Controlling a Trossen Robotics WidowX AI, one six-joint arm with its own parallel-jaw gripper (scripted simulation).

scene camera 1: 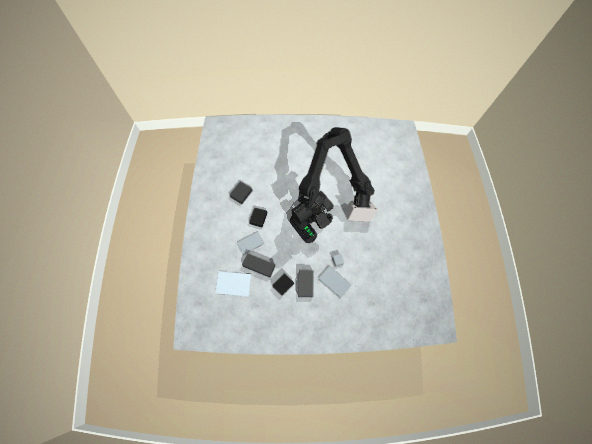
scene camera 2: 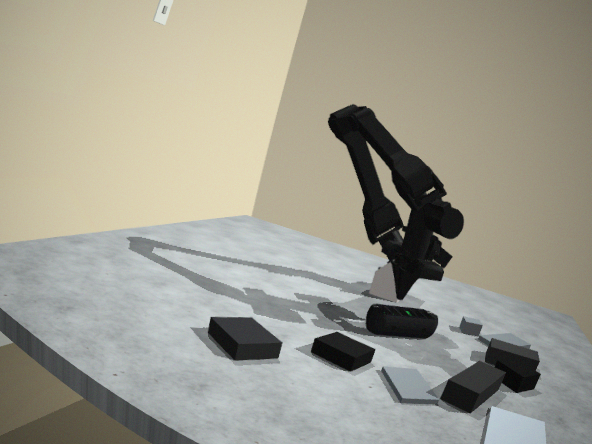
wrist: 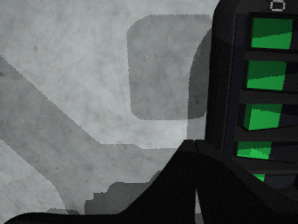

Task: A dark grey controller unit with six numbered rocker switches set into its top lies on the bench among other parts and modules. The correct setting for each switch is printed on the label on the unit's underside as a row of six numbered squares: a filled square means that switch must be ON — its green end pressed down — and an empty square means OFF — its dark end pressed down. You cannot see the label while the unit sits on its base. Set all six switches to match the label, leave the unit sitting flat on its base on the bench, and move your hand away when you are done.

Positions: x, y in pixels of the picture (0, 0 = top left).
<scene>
A white plate (scene camera 1: 227, 283): 1.29 m from the lens.
</scene>
